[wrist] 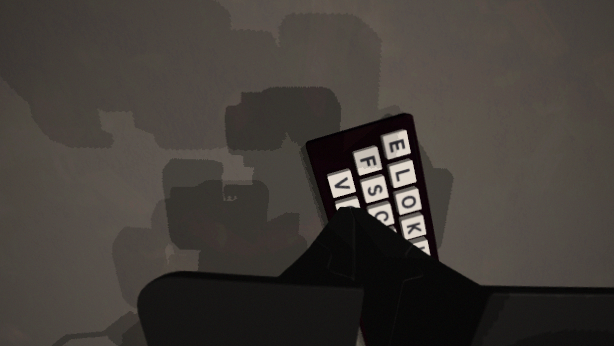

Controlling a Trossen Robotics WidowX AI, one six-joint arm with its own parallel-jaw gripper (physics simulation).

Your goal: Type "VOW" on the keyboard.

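Note:
A dark keyboard (331, 153) is here in what I see, and so is my gripper (348, 217).

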